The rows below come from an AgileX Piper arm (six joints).
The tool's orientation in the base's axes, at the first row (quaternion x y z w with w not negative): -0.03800 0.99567 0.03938 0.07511
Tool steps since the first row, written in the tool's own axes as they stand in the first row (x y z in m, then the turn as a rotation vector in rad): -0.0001 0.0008 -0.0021 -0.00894 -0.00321 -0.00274; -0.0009 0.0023 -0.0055 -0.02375 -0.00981 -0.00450; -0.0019 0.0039 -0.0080 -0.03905 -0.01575 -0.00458; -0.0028 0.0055 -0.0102 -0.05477 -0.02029 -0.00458; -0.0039 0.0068 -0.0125 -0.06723 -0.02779 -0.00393; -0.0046 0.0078 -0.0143 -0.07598 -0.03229 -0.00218
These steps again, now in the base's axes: -0.0003 0.0006 0.0021 0.00867 -0.00280 0.00383; -0.0001 0.0019 0.0057 0.02355 -0.00847 0.00735; 0.0004 0.0033 0.0085 0.03911 -0.01332 0.00933; 0.0008 0.0048 0.0109 0.05498 -0.01673 0.01139; 0.0015 0.0060 0.0134 0.06797 -0.02326 0.01211; 0.0018 0.0069 0.0154 0.07722 -0.02698 0.01139
